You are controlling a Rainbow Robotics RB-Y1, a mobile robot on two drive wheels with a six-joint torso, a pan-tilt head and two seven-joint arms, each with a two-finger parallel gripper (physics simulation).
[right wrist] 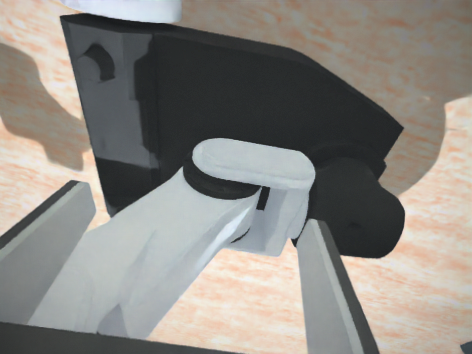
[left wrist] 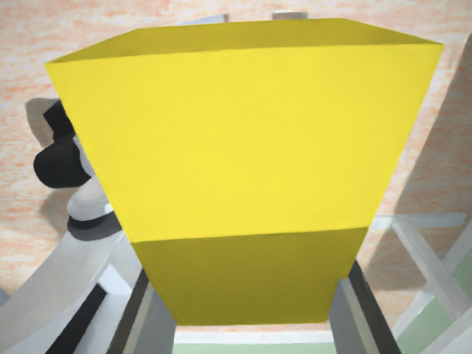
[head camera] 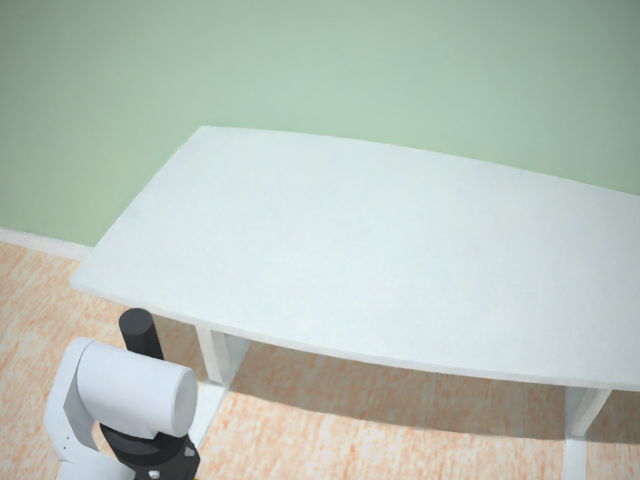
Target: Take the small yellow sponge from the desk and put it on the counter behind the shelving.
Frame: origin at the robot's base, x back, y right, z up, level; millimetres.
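Seen in the pictures: left gripper, fingertip midpoint: [left wrist: 246, 238]; right gripper, fingertip midpoint: [right wrist: 200, 214].
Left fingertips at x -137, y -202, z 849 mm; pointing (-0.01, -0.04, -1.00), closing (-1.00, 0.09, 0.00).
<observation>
Offsets run from my left fingertips to a thing's middle. "pt": to the spot under its first point. Level surfaces: height alone.
The yellow sponge {dx -5, dy -31, dz +8 mm} [left wrist: 245, 145] fills the middle of the left wrist view as a large yellow block. My left gripper [left wrist: 255, 305] is shut on it, one finger on each side of its lower end. In the head view my left wrist and forearm show at the lower left, in front of the white desk {dz -128 mm} [head camera: 330, 248]; the fingers are out of that view. My right gripper [right wrist: 200, 214] is open, its two fingers wide apart, with nothing between them; the robot's own base and arm show beyond. The counter and the shelving cannot be made out in these views.
The desk's front edge and a white desk leg {pt dx -839, dy -240, dz -687 mm} [head camera: 211, 356] are close to my left forearm. A green wall [head camera: 330, 67] stands behind the desk. Wood-patterned floor {dz -849 mm} [head camera: 320, 413] shows under and before it. White leg bars [left wrist: 425, 260] show at the right of the left wrist view.
</observation>
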